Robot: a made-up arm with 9 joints. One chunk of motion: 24 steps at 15 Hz.
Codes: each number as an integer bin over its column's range. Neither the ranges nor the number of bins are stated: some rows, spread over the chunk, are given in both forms.
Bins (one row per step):
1: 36 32 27 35 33 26
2: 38 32 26 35 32 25
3: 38 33 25 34 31 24
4: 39 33 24 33 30 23
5: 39 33 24 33 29 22
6: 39 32 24 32 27 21
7: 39 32 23 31 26 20
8: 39 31 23 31 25 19
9: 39 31 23 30 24 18
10: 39 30 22 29 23 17
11: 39 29 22 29 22 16
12: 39 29 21 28 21 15
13: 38 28 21 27 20 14
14: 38 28 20 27 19 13
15: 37 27 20 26 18 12
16: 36 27 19 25 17 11
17: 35 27 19 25 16 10
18: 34 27 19 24 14 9
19: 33 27 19 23 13 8
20: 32 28 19 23 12 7
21: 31 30 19 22 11 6
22: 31 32 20 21 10 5
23: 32 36 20 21 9 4
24: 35 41 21 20 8 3
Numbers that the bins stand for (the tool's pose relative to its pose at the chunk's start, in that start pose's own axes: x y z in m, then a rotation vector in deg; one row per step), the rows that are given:
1: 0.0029 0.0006 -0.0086 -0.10 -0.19 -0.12
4: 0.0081 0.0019 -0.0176 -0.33 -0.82 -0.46
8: 0.0081 -0.0006 -0.0206 -0.55 -1.85 -0.90
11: 0.0081 -0.0032 -0.0237 -0.77 -2.47 -1.24
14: 0.0063 -0.0044 -0.0297 -1.00 -3.09 -1.58
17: 0.0011 -0.0057 -0.0327 -1.22 -3.71 -1.91
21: -0.0059 -0.0019 -0.0327 -1.56 -4.74 -2.36
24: 0.0011 0.0121 -0.0267 -1.78 -5.37 -2.69
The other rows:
2: 0.0063 0.0006 -0.0116 -0.10 -0.40 -0.23
3: 0.0063 0.0019 -0.0146 -0.22 -0.61 -0.34
5: 0.0081 0.0019 -0.0176 -0.33 -1.02 -0.57
6: 0.0081 0.0006 -0.0176 -0.44 -1.44 -0.68
7: 0.0081 0.0006 -0.0206 -0.55 -1.64 -0.79
9: 0.0081 -0.0006 -0.0206 -0.66 -2.06 -1.02
10: 0.0081 -0.0019 -0.0237 -0.77 -2.26 -1.13
12: 0.0081 -0.0032 -0.0267 -0.89 -2.68 -1.35
13: 0.0063 -0.0044 -0.0267 -1.00 -2.88 -1.46
15: 0.0046 -0.0057 -0.0297 -1.11 -3.30 -1.69
16: 0.0029 -0.0057 -0.0327 -1.22 -3.50 -1.80
18: -0.0006 -0.0057 -0.0327 -1.33 -4.12 -2.02
19: -0.0024 -0.0057 -0.0327 -1.45 -4.33 -2.13
20: -0.0041 -0.0044 -0.0327 -1.45 -4.54 -2.25
22: -0.0059 0.0006 -0.0297 -1.67 -4.95 -2.47
23: -0.0041 0.0057 -0.0297 -1.67 -5.16 -2.58

